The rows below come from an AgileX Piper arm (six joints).
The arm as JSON. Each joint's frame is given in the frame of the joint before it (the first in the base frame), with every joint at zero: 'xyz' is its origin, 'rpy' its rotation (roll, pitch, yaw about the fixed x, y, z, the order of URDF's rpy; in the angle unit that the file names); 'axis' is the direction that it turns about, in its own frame. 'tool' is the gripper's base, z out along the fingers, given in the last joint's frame.
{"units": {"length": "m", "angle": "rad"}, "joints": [
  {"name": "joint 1", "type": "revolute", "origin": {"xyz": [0.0, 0.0, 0.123], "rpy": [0.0, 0.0, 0.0]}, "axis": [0.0, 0.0, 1.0]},
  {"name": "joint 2", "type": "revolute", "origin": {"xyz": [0.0, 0.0, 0.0], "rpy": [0.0, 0.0, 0.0]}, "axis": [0.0, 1.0, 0.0]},
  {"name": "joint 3", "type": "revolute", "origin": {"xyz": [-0.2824, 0.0, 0.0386], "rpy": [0.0, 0.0, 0.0]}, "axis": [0.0, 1.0, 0.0]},
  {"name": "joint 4", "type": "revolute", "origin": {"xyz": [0.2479, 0.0, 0.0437], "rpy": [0.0, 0.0, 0.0]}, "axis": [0.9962, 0.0, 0.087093]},
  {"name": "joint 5", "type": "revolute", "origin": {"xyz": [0.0, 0.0, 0.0], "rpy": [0.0, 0.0, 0.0]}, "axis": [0.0, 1.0, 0.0]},
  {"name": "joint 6", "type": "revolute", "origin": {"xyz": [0.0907, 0.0, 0.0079], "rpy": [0.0, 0.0, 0.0]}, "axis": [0.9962, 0.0, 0.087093]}
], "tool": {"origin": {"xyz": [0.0, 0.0, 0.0], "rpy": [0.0, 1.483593, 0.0]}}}
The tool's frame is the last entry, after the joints.
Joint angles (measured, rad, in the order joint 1, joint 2, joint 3, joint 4, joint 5, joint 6), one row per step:
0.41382, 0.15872, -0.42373, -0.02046, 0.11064, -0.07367
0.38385, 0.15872, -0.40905, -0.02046, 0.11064, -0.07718
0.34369, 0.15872, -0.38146, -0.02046, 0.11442, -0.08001
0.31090, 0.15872, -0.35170, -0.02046, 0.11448, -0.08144
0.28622, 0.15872, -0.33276, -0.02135, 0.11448, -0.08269
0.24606, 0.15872, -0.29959, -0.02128, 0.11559, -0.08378
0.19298, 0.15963, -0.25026, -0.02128, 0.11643, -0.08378
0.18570, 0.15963, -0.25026, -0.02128, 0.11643, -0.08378
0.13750, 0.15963, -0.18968, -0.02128, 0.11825, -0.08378
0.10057, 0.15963, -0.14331, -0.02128, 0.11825, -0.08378
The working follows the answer.
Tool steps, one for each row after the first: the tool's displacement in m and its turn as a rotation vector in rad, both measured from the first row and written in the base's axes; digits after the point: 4 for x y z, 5 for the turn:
0.0022, -0.0005, -0.0047, -0.00885, 0.01221, -0.03078
0.0060, -0.0011, -0.0138, -0.02277, 0.04053, -0.07157
0.0097, -0.0016, -0.0234, -0.03401, 0.06830, -0.10452
0.0119, -0.0023, -0.0296, -0.04164, 0.08582, -0.12959
0.0155, -0.0036, -0.0406, -0.05203, 0.11882, -0.16964
0.0202, -0.0058, -0.0571, -0.06424, 0.16909, -0.22210
0.0202, -0.0062, -0.0571, -0.06364, 0.16935, -0.22936
0.0244, -0.0086, -0.0776, -0.07669, 0.23123, -0.27652
0.0267, -0.0108, -0.0933, -0.08436, 0.27783, -0.31237

Tool pose at each row, in the base's axes (x y z in m, rotation vector in rad; rounded; the steps above come from the unrounded poses):
0.0399, 0.0173, 0.3346, -0.33326, 1.29182, 0.26964
0.0421, 0.0168, 0.3300, -0.31942, 1.30944, 0.24026
0.0459, 0.0162, 0.3208, -0.30155, 1.34475, 0.20206
0.0495, 0.0157, 0.3112, -0.28640, 1.37778, 0.17185
0.0518, 0.0150, 0.3050, -0.27435, 1.39901, 0.14865
0.0554, 0.0137, 0.2940, -0.25280, 1.43722, 0.11339
0.0600, 0.0115, 0.2775, -0.22208, 1.49333, 0.06880
0.0601, 0.0111, 0.2775, -0.21664, 1.49407, 0.06296
0.0643, 0.0087, 0.2570, -0.18809, 1.56052, 0.02361
0.0665, 0.0065, 0.2413, -0.16403, 1.60980, -0.00538

